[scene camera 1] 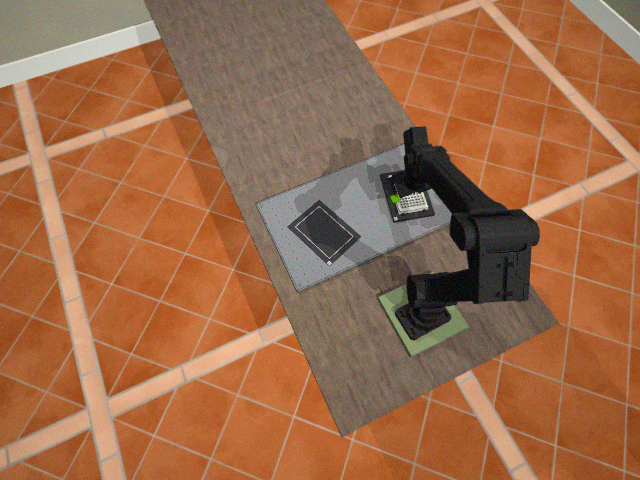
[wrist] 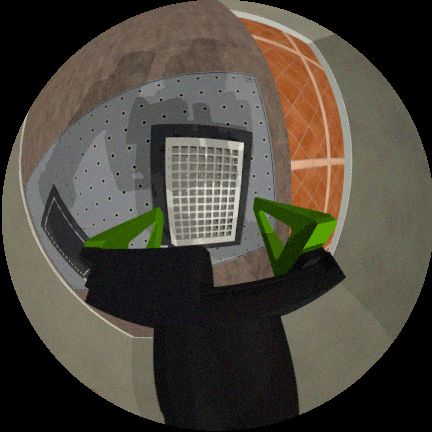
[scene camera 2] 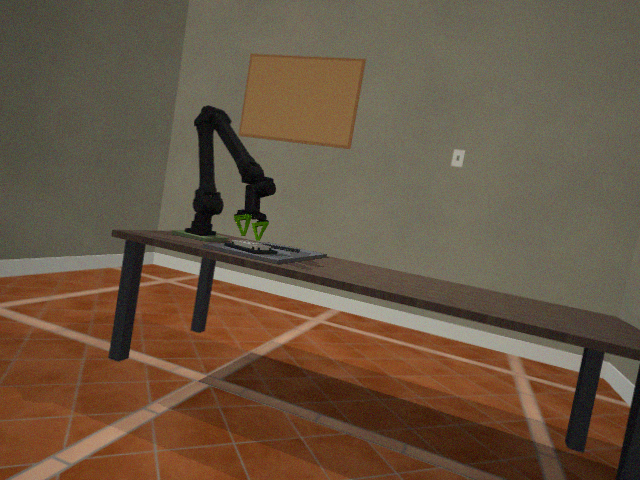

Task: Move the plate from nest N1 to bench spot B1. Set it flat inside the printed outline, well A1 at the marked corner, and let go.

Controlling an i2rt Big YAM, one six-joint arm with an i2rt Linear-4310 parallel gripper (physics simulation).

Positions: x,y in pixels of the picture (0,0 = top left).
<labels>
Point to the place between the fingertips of the gripper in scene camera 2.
250,238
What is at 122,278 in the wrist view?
The gripper.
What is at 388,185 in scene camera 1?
The gripper.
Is the gripper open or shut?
Open.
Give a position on a well plate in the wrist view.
202,175
</labels>
